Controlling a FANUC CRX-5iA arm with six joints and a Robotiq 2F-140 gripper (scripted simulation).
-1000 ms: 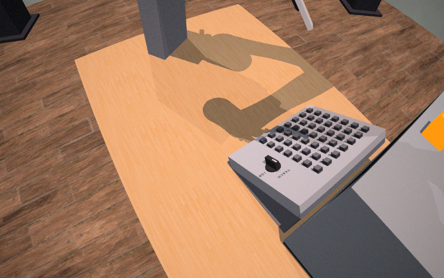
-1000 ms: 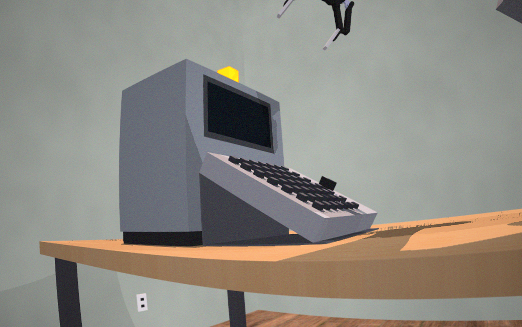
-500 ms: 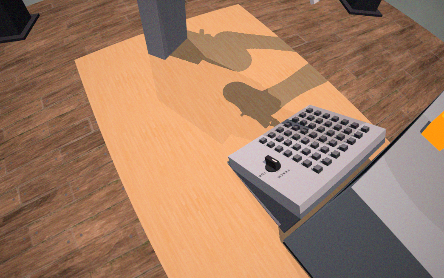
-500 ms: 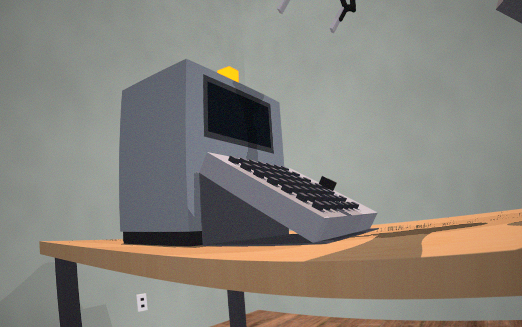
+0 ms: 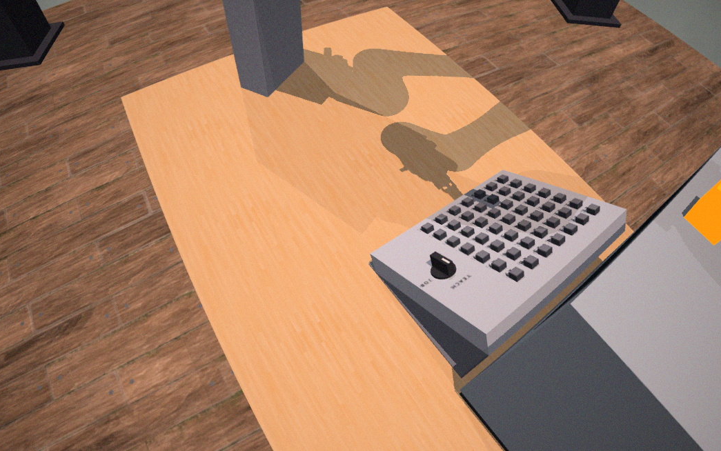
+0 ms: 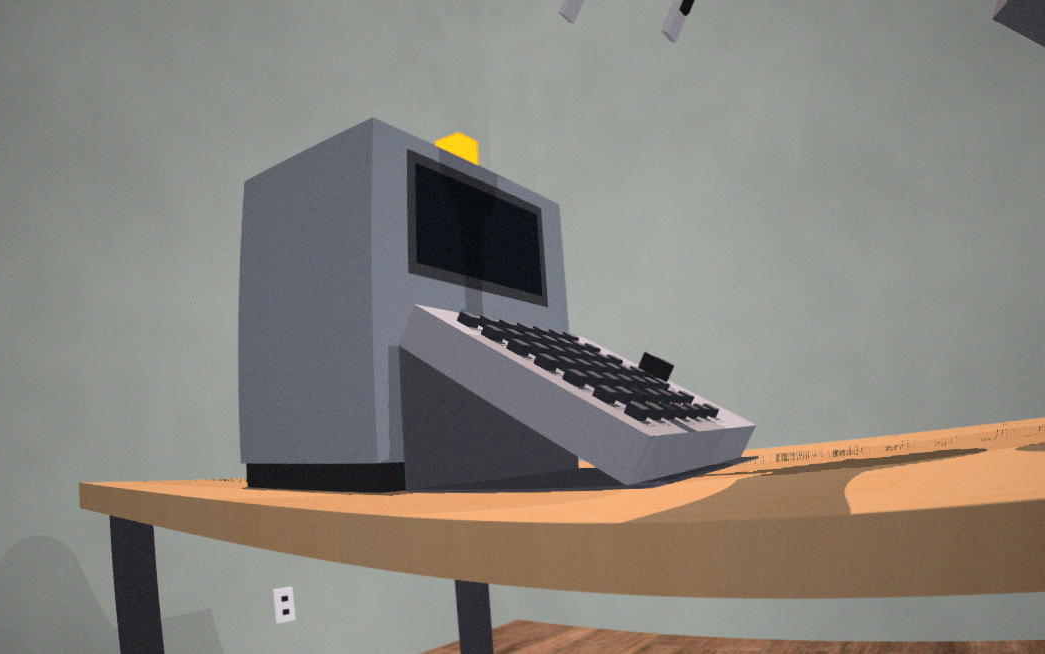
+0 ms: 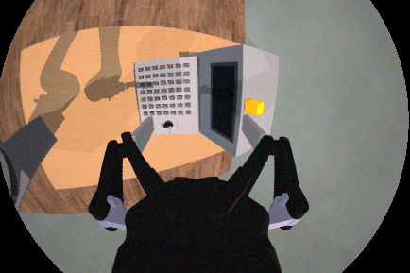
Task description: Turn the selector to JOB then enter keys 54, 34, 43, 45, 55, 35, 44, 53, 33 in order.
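Now: hand 4 cm short of the key, 7 cm to the right of it and 40 cm above it. Round my hand: black selector knob 15 cm ahead, 10 cm to the right, 39 cm below; grey keypad panel 11 cm ahead, 1 cm to the left, 44 cm below.
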